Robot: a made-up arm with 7 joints.
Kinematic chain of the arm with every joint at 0, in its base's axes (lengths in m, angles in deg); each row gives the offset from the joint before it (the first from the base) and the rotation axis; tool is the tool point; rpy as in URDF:
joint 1: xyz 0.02 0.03 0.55 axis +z
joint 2: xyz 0.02 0 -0.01 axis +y
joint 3: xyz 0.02 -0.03 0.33 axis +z
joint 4: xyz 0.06 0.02 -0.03 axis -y
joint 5: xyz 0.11 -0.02 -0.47 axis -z
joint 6: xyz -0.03 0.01 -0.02 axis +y
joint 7: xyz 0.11 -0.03 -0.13 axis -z
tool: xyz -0.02 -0.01 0 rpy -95.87 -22.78 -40.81
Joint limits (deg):
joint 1: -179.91..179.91
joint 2: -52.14..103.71
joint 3: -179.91..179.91
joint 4: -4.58..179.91
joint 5: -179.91..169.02
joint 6: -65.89..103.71
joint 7: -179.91..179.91
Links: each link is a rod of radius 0.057 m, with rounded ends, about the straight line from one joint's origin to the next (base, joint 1, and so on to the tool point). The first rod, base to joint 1, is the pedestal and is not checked.
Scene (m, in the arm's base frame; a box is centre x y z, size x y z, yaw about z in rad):
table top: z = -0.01
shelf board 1: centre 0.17 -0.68 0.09 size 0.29 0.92 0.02 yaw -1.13
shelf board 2: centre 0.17 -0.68 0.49 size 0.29 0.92 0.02 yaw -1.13
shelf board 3: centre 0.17 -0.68 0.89 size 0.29 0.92 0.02 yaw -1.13
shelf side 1: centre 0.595 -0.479 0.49 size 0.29 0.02 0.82 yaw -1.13
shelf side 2: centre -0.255 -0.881 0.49 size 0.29 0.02 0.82 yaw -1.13
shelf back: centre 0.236 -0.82 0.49 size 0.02 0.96 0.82 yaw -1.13
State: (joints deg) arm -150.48 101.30 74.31 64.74 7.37 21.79 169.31
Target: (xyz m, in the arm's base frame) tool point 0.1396 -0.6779 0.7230
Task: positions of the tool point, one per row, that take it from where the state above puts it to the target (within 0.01 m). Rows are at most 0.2 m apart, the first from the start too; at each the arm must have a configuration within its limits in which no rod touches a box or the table.
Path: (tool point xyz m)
1: 0.2735 -0.5090 0.3518
2: 0.3038 -0.3832 0.4042
3: 0.3189 -0.2302 0.4396
4: 0.3101 -0.0603 0.4522
5: 0.2715 -0.1946 0.4711
6: 0.2019 -0.3076 0.5314
7: 0.1093 -0.3786 0.6215
8: 0.0071 -0.3970 0.7230
9: 0.0318 -0.4849 0.7310
10: 0.0643 -0.5622 0.7316
11: 0.1012 -0.6270 0.7280
12: 0.1396 -0.6779 0.7230

